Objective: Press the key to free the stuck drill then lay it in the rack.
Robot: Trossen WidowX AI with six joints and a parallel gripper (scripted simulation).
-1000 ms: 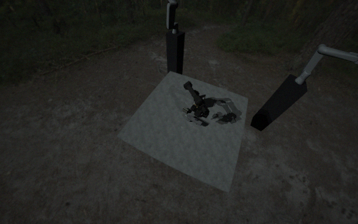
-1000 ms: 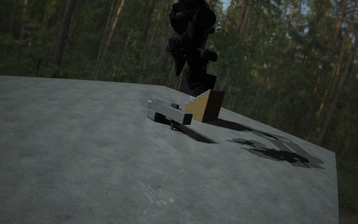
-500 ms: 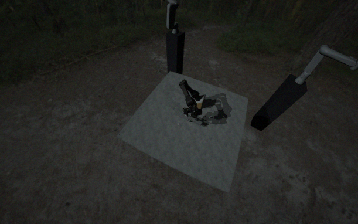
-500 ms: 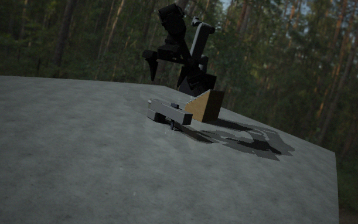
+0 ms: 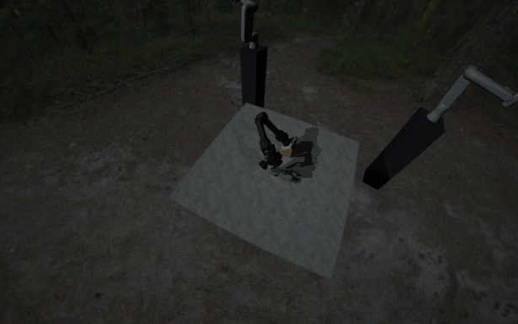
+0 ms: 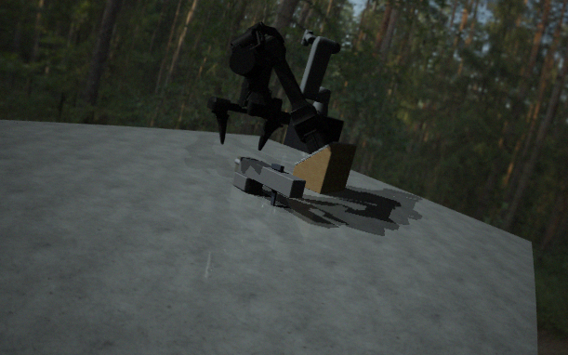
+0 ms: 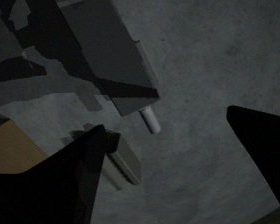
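Right now the drill is 10 mm behind my gripper tip, 40 mm to the left of it and 40 mm below it. Round my gripper tip: grey block (10 mm behind, 100 mm to the left, 40 mm below); dark key (10 mm behind, 120 mm to the left, 40 mm below).
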